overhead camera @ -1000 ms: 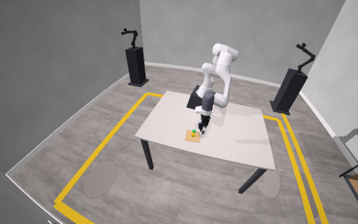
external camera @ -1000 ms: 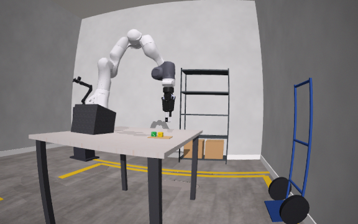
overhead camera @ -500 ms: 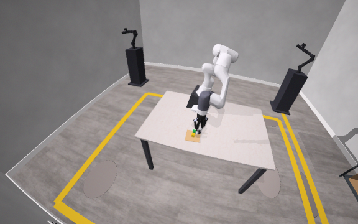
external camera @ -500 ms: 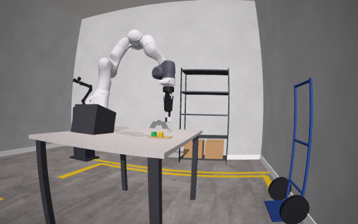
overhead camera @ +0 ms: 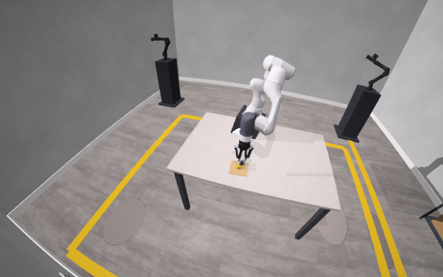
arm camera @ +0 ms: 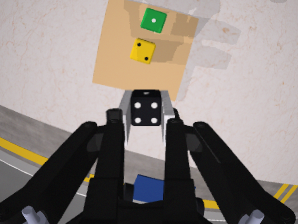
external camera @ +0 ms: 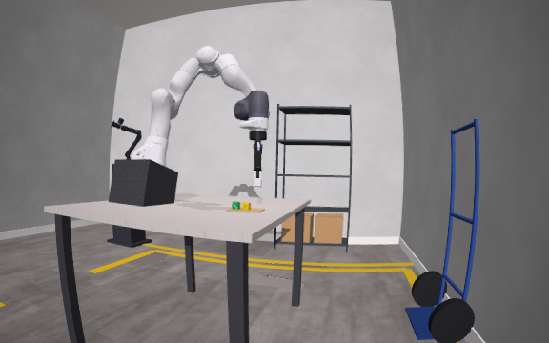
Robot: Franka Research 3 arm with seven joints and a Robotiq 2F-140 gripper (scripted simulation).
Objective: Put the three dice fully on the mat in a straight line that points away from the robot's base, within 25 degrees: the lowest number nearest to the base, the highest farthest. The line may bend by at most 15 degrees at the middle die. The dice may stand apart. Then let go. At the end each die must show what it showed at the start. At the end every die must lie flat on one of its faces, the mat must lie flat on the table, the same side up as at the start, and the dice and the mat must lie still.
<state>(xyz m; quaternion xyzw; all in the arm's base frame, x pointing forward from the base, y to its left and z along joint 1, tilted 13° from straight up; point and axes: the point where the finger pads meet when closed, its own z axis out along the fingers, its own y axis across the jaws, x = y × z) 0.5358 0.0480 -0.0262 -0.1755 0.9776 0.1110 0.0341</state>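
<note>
My gripper is now 120 mm above the yellow die, 40 mm past it and 20 mm to the left of it. Also, from my hand: black die 20 mm below; green die 120 mm below, 90 mm behind, 20 mm to the right; tan mat 140 mm below, 40 mm behind, 20 mm to the right.
</note>
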